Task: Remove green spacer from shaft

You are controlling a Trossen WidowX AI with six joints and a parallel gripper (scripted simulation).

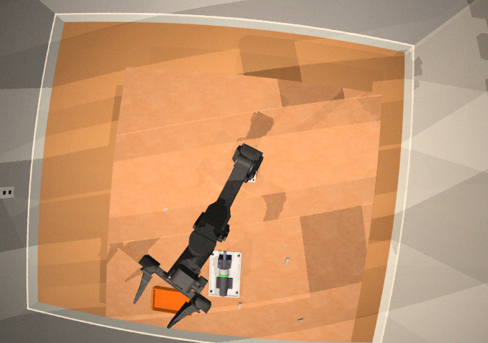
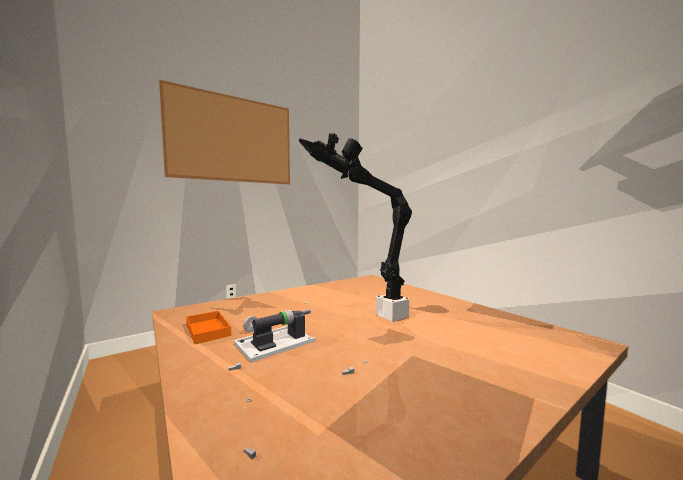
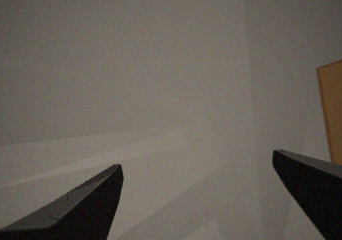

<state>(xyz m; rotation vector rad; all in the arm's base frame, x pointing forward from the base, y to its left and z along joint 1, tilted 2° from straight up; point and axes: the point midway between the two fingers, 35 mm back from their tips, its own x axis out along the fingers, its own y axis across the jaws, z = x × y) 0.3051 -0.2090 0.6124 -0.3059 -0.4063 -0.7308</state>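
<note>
The dark shaft lies 120 mm ahead of my gripper tip, 110 mm to the left of it and 640 mm below it. Also, from my gripper tip: grey spacer (140 mm ahead, 100 mm to the left, 640 mm below); orange tray (310 mm ahead, 170 mm to the right, 710 mm below); green spacer (160 mm ahead, 100 mm to the left, 640 mm below).
</note>
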